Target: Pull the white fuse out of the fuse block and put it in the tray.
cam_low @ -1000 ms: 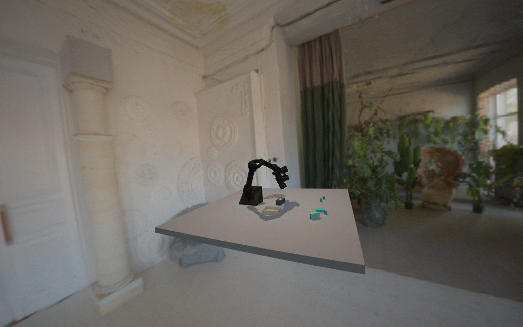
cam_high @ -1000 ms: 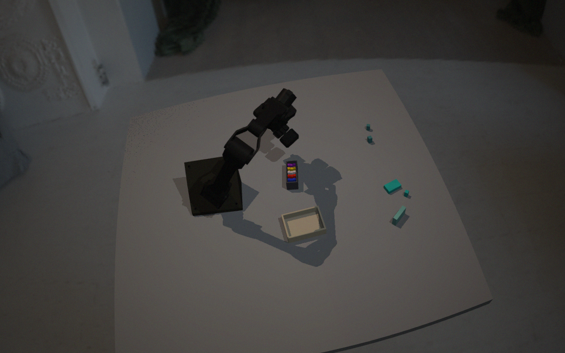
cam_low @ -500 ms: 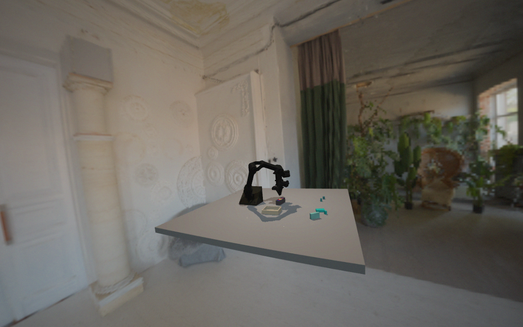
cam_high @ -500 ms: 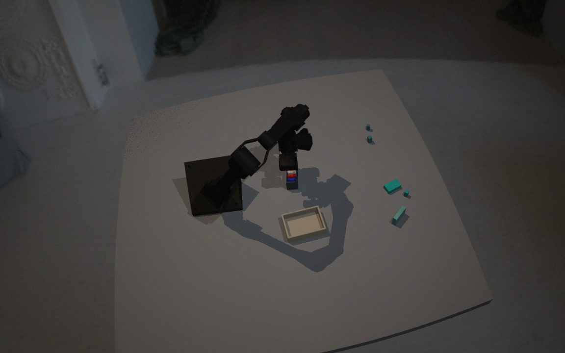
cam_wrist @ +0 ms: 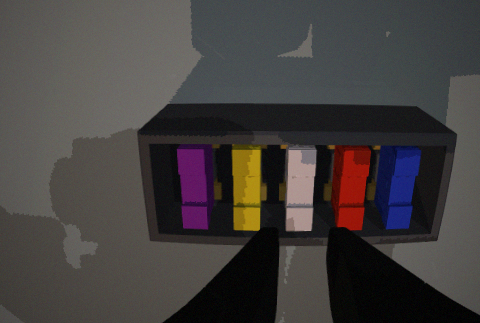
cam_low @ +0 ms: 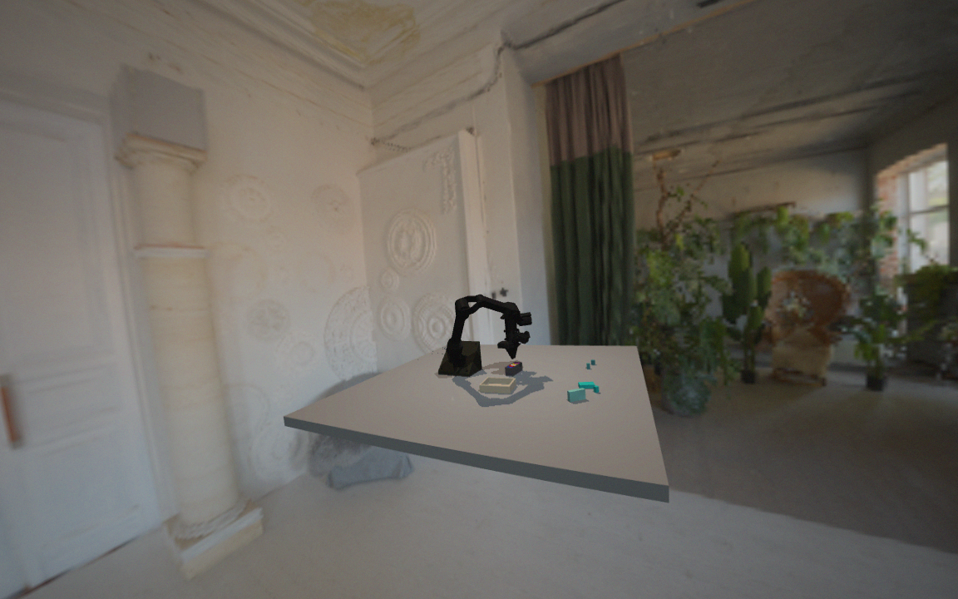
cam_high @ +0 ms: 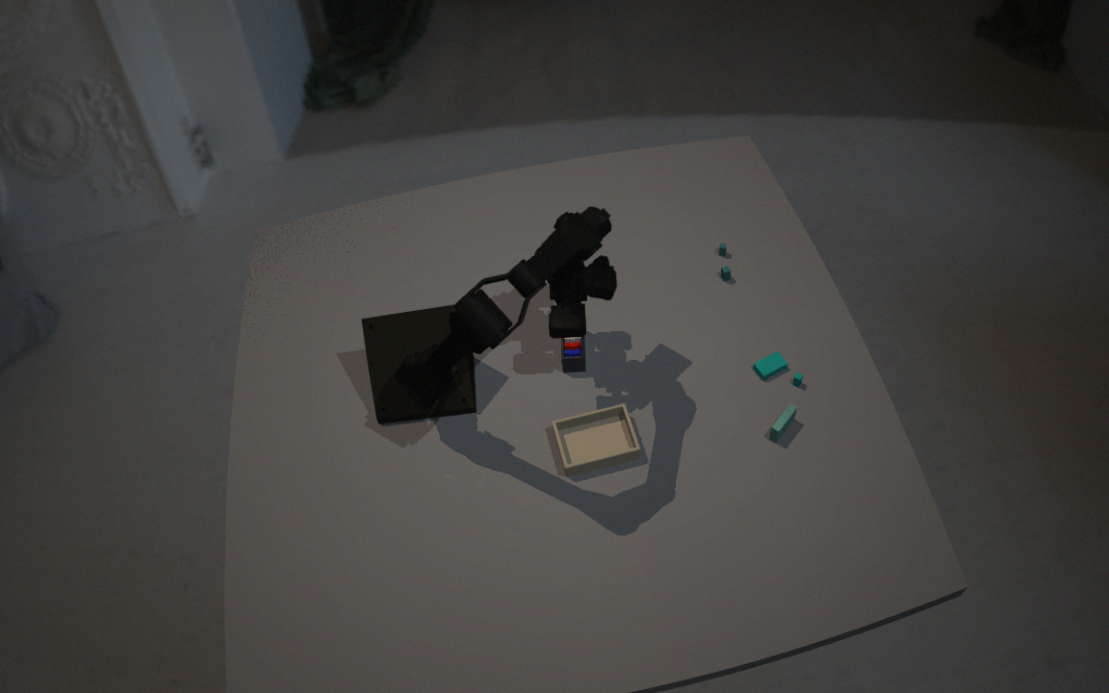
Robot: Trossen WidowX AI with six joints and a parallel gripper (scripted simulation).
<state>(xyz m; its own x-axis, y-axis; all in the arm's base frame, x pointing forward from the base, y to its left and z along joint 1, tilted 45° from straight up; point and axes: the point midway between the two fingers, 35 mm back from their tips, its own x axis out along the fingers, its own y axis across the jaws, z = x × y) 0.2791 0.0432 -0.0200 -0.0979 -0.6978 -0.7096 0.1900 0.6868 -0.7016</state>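
Right now the white fuse is 4 cm below my gripper tip. Also, from my gripper tip: yellow fuse: 2 cm to the left, 4 cm below; then purple fuse: 1 cm ahead, 3 cm to the left, 4 cm below; then red fuse: 2 cm to the right, 4 cm below.
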